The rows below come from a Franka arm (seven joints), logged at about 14 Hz.
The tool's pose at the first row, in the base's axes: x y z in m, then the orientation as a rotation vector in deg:
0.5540 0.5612 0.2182 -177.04 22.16 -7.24
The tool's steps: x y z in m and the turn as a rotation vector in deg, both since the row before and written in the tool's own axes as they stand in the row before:
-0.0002 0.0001 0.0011 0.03 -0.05 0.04
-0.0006 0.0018 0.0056 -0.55 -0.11 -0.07
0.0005 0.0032 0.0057 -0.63 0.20 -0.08
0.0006 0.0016 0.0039 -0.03 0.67 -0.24
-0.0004 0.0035 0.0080 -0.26 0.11 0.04
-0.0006 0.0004 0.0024 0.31 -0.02 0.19
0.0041 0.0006 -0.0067 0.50 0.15 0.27
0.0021 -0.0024 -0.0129 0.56 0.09 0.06
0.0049 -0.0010 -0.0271 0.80 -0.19 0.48
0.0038 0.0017 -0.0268 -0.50 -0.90 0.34
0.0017 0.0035 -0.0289 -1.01 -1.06 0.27
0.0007 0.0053 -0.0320 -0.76 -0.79 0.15
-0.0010 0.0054 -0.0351 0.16 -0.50 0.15
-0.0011 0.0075 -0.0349 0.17 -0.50 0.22
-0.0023 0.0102 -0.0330 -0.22 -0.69 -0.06
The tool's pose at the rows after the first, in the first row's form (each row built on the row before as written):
0.5539 0.5612 0.2171 -177.00 22.21 -7.17
0.5533 0.5597 0.2114 -177.55 22.20 -6.92
0.5534 0.5565 0.2057 -178.20 22.20 -7.13
0.5539 0.5548 0.2018 -178.32 21.85 -8.17
0.5534 0.5514 0.1937 178.36 -21.94 8.29
0.5529 0.5511 0.1913 -178.22 22.20 -8.31
0.5561 0.5496 0.1983 -177.67 22.52 -8.62
0.5575 0.5514 0.2114 -177.11 22.50 -8.84
0.5597 0.5509 0.2389 -176.20 23.07 -8.66
0.5602 0.5476 0.2658 -176.56 23.65 -7.18
0.5585 0.5432 0.2946 -177.41 24.22 -5.36
0.5558 0.5377 0.3265 -178.05 24.56 -3.99
0.5518 0.5329 0.3615 -177.81 24.75 -3.24
0.5474 0.5259 0.3962 -177.54 25.05 -2.50
0.5414 0.5165 0.4290 -177.69 24.97 -1.38

